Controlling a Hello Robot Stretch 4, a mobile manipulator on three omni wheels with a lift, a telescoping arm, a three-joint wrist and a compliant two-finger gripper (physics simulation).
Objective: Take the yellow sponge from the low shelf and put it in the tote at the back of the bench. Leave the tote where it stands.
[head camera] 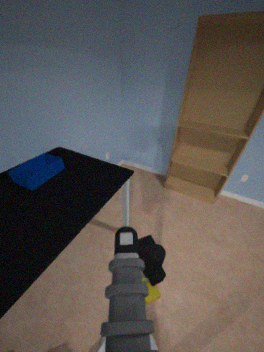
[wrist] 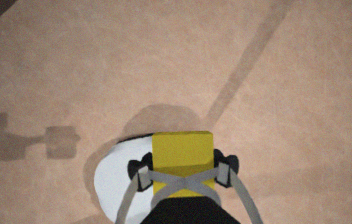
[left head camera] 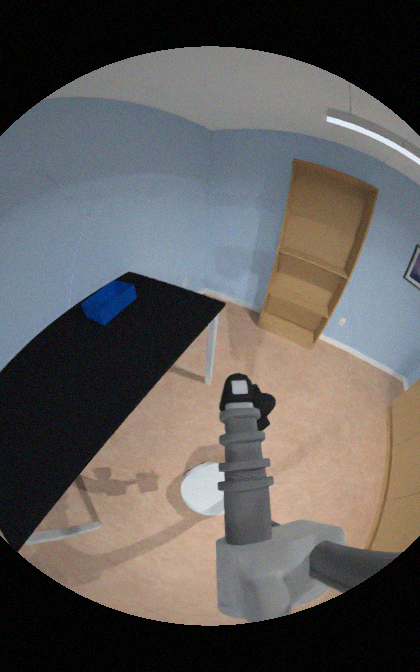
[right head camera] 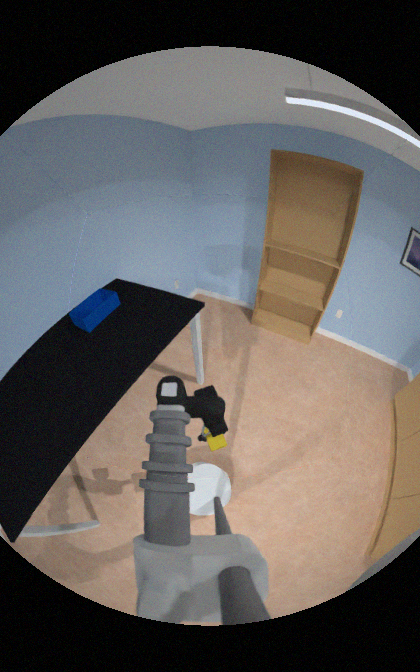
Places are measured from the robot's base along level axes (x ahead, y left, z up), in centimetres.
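Where they show: gripper, fingertip midpoint: (head camera: 146, 284) (wrist: 182, 163).
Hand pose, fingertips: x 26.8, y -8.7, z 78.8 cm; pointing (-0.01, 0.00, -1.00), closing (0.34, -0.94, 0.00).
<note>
Things, the pixels of their top centre, and the offset from my fingertips. "spot": a spot on its surface instead. Level surfaces: height alone.
- yellow sponge at its top centre: (wrist: 183, 183) (head camera: 148, 285) dx -1.1, dy -0.4, dz +4.1 cm
- blue tote at its top centre: (head camera: 36, 164) dx +69.0, dy +74.2, dz +19.8 cm
- black bench at its surface level: dz +9.8 cm
- pale bench leg at a spot on its surface: (head camera: 126, 202) spot: dx +69.5, dy +7.9, dz -23.3 cm
The yellow sponge (head camera: 151, 292) (right head camera: 217, 442) (wrist: 183, 150) is held between the two fingertips of my gripper (wrist: 182, 163), which is shut on it. In the wrist view both finger pads press its left and right sides, above the floor and partly over the white base. In the head view the arm hides part of the sponge. The blue tote (head camera: 37, 171) (left head camera: 109, 302) (right head camera: 95, 310) stands on the black bench (head camera: 65, 220) (left head camera: 100, 380) (right head camera: 85, 385), near its far end by the wall. The sponge and gripper are off to the right of the bench, apart from it. The low shelf does not show.
A tall wooden bookcase (head camera: 186, 190) (left head camera: 285, 332) (right head camera: 281, 327) stands against the far wall. A wooden cabinet (left head camera: 406, 450) (right head camera: 406, 450) is at the right edge. A pale bench leg (head camera: 126, 202) (left head camera: 212, 350) (right head camera: 197, 350) stands under the bench's far right corner. My white round base (left head camera: 204, 489) (right head camera: 210, 487) (wrist: 120, 175) is below the arm.
</note>
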